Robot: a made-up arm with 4 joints.
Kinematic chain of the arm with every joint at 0, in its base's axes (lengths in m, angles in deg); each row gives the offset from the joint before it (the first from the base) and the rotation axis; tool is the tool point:
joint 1: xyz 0 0 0.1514 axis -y
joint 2: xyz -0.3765 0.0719 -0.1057 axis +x
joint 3: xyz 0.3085 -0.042 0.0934 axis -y
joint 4: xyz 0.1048 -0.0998 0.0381 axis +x
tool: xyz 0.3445 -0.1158 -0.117
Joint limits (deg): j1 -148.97..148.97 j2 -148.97..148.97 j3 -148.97..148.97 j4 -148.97..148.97
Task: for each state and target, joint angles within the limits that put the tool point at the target. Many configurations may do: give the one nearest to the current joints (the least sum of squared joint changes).
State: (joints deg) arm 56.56 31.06 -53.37 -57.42
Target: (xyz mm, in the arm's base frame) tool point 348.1 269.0 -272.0
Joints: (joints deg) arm 55.00 66.09 -106.03 -48.31
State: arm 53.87 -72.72 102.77 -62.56
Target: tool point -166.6 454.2 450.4
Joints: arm 60.42 -75.15 62.03 -17.10
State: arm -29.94 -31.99 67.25 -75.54
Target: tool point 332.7 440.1 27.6
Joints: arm -64.82 -74.57 27.42 -97.18
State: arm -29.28 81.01 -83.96 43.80
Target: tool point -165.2 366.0 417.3
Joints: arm -58.98 124.05 -107.56 66.44
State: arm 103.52 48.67 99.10 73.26
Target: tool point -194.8 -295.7 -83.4
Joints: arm 132.31 39.53 96.50 90.41
